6 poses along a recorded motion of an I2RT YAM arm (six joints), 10 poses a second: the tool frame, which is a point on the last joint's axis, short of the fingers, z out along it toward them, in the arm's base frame.
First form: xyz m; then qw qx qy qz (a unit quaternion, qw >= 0).
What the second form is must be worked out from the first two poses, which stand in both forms.
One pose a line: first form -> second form
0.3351, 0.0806, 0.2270, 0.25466, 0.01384, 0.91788, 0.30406 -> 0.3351, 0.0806, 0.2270, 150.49, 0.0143, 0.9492, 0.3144
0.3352, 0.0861, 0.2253, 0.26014, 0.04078, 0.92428, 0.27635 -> 0.3352, 0.0861, 0.2253, 149.84, 0.0422, 0.9572, 0.2862
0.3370, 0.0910, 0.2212, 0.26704, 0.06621, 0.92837, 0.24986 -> 0.3370, 0.0910, 0.2212, 149.02, 0.0687, 0.9634, 0.2593
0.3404, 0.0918, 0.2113, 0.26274, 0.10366, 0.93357, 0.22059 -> 0.3404, 0.0918, 0.2113, 149.53, 0.1074, 0.9676, 0.2286
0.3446, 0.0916, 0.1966, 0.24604, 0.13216, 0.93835, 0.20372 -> 0.3446, 0.0916, 0.1966, 151.51, 0.1364, 0.9681, 0.2102
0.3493, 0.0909, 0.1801, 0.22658, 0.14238, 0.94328, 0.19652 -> 0.3493, 0.0909, 0.1801, 153.81, 0.1462, 0.9685, 0.2018
